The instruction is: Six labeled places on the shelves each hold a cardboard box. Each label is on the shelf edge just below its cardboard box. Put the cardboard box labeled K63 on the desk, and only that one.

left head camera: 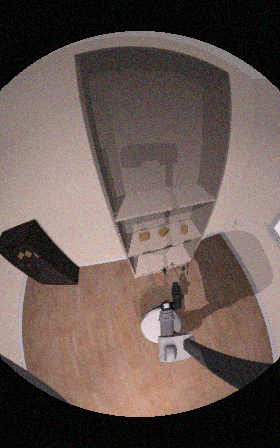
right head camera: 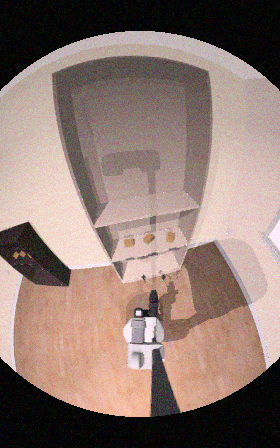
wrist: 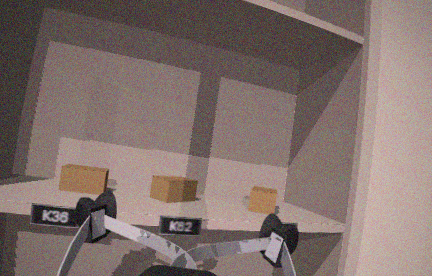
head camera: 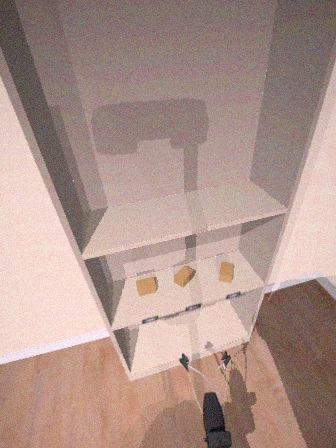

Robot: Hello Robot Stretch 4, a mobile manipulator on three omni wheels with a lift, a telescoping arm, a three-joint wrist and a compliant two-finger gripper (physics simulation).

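The K63 cardboard box [head camera: 226,272] [left head camera: 184,229] [right head camera: 170,237] [wrist: 263,200] stands rightmost on the middle shelf. Its label [head camera: 233,295] is unreadable in the head view and hidden behind the right finger in the wrist view. The K62 box [head camera: 184,276] [wrist: 172,189] stands in the middle above its label [wrist: 180,226], and the K36 box [head camera: 147,286] [wrist: 83,179] stands left above its label [wrist: 55,216]. My gripper [head camera: 205,359] [left head camera: 174,270] [right head camera: 153,276] [wrist: 189,220] is open and empty in front of the shelves, apart from the boxes. I cannot identify the desk.
The pale shelf unit [head camera: 150,225] has side panels and a board above the boxes. A dark cabinet [left head camera: 55,255] [right head camera: 50,260] with more cardboard boxes stands at the left. A dark edge [left head camera: 35,378] shows at the lower left; I cannot tell what it belongs to.
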